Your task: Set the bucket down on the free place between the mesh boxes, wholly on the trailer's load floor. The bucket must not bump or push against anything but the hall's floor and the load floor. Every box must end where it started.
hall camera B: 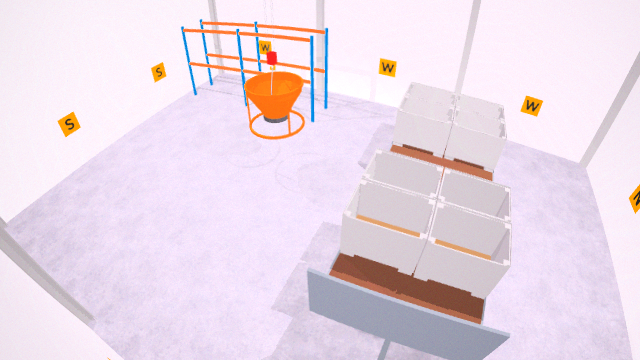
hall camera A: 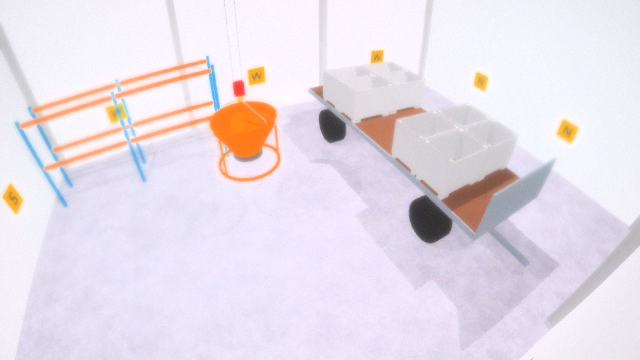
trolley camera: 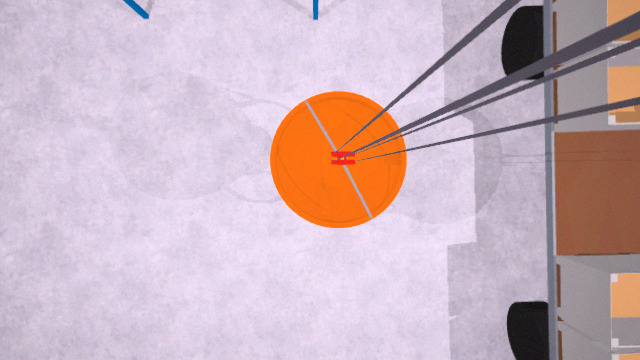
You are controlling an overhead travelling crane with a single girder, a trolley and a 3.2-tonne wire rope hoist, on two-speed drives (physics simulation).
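Note:
The orange bucket (hall camera A: 247, 142) (hall camera B: 275, 104) (trolley camera: 310, 175) hangs upright above the hall floor, between rack and trailer, apart from both. My hook (hall camera A: 240, 99) (hall camera B: 272, 68) (trolley camera: 343, 158), under the red block, is shut on the bucket's bail. The trailer's brown load floor (hall camera A: 382, 131) (hall camera B: 465, 169) (trolley camera: 595, 195) shows bare between two groups of pale mesh boxes: the far group (hall camera A: 342, 97) (hall camera B: 420, 130) (trolley camera: 580, 30) and the near group (hall camera A: 425, 160) (hall camera B: 385, 245) (trolley camera: 582, 300). In the trolley view this gap lies to the right of the bucket, its middle slightly lower. Near boxes partly hide it in hall camera B.
A rack with blue posts (hall camera A: 214, 87) (hall camera B: 312, 80) and orange beams stands behind the bucket. The trailer's grey side edge (trolley camera: 549, 200) faces the bucket, with black wheels (hall camera A: 332, 126) (trolley camera: 525, 45) below. A grey end board (hall camera A: 520, 197) (hall camera B: 400, 317) stands up beyond the near boxes.

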